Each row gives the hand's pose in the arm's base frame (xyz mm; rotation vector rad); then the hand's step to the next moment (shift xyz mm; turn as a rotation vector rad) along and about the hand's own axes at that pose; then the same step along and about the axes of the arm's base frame.
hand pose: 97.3 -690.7 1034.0 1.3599 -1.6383 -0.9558
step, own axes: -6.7 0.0 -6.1 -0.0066 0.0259 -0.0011
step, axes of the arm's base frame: 6.3 6.2 1.8 -0.0085 0.0101 0.0233
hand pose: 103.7 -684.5 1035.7 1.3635 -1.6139 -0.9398
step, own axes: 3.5 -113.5 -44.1 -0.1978 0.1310 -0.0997
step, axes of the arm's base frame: 84.3 -21.2 -85.3 0.0587 0.2101 0.1366
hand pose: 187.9 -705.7 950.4 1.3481 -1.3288 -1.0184
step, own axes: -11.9 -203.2 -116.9 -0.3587 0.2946 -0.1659
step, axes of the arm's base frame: 154.8 11.3 -176.1 0.0802 0.3824 0.3005
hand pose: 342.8 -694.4 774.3 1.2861 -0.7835 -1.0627
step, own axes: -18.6 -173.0 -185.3 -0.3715 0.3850 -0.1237
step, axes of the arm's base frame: 133.0 91.1 -196.5 0.0531 0.3755 0.3971
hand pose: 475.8 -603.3 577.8 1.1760 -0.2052 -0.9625
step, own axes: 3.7 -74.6 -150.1 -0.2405 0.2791 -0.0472
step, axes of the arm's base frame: 52.4 96.1 -127.0 0.0305 0.2222 0.2961
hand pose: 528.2 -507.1 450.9 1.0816 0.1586 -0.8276
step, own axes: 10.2 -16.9 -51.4 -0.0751 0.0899 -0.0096
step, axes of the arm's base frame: 9.7 33.8 -42.4 0.0100 0.0657 0.0969
